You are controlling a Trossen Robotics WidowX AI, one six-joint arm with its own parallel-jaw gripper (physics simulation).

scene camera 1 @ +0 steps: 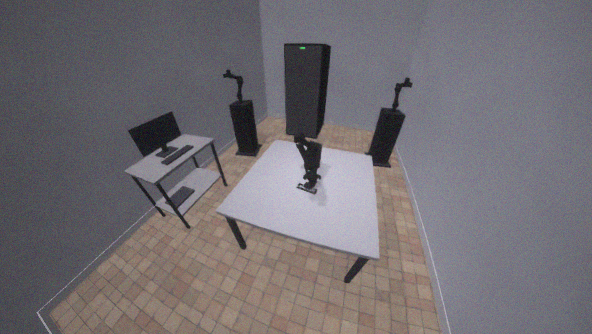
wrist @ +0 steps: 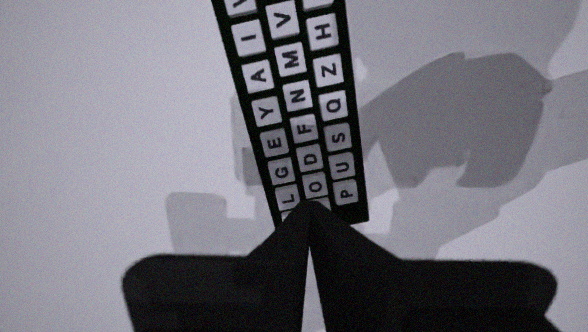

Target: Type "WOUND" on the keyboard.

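Seen in the pictures: gripper, between the fingertips: (scene camera 1: 312, 187) (wrist: 308, 209); arm's base, origin of its link: (scene camera 1: 315, 148).
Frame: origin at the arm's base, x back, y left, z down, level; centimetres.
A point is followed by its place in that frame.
Observation:
A black keyboard (scene camera 1: 300, 189) @(x -35.9, y -10.7, z 22.6 cm) (wrist: 364, 212) @(x -34.7, y 4.3, z 22.2 cm) with light letter keys lies on the white table (scene camera 1: 345, 220) @(x -65.5, y 28.9, z 23.3 cm). In the wrist view its rows run from the top middle down to my fingers. My gripper (wrist: 308, 209) @(x -37.1, y 0.2, z 18.9 cm) (scene camera 1: 308, 186) @(x -37.1, y 0.2, z 18.9 cm) is shut and empty, with its tips over the near end of the keyboard, at a key below the O key (wrist: 315, 187) @(x -36.5, y 0.7, z 21.7 cm) that they partly cover. The U key (wrist: 342, 167) @(x -34.6, y 0.4, z 21.7 cm), the D key (wrist: 310, 159) @(x -35.9, y -1.0, z 21.7 cm) and the N key (wrist: 298, 95) @(x -34.8, y -4.4, z 21.7 cm) show farther up. The W key does not show in the wrist view. I cannot tell whether the tips touch a key.
A side desk (scene camera 1: 142, 169) at the left holds a monitor (scene camera 1: 155, 132) and another keyboard (scene camera 1: 177, 154). A tall black cabinet (scene camera 1: 306, 90) stands behind the table. Two black pedestals (scene camera 1: 244, 127) (scene camera 1: 387, 135) with small arms stand at the back left and back right.

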